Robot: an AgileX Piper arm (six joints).
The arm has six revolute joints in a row. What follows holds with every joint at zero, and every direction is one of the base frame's.
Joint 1 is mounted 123 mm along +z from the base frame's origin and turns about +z.
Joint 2 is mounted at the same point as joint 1 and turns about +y.
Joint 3 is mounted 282.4 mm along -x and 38.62 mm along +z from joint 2 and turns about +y.
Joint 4 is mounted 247.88 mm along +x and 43.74 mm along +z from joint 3 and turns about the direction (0.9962, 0, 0.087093).
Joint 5 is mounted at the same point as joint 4 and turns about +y.
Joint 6 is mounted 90.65 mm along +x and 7.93 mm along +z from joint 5 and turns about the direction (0.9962, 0, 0.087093).
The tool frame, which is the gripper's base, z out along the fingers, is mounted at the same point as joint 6; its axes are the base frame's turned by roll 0, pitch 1.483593 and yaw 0 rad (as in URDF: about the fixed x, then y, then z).
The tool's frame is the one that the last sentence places.
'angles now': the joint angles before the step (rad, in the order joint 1, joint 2, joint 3, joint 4, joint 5, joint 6). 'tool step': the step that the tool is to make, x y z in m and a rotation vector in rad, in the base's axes. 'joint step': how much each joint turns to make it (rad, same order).
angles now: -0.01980 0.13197 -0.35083 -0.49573 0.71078 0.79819
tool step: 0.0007 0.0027 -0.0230 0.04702 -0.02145 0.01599
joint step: -0.00081 -0.05423 0.09009 0.02097 -0.05107 0.03785
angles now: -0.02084 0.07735 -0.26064 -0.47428 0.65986 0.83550
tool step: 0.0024 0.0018 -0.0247 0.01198 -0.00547 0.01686
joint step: -0.00263 -0.04495 0.09646 0.00050 -0.05775 0.01977
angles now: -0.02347 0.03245 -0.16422 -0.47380 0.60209 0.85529
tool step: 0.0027 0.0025 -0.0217 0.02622 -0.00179 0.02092
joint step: -0.00163 -0.03199 0.08245 0.01797 -0.05379 0.01447
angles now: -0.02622 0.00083 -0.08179 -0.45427 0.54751 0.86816
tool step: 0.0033 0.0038 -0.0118 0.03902 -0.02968 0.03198
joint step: -0.00176 -0.01383 0.05289 0.03793 -0.07294 0.00740
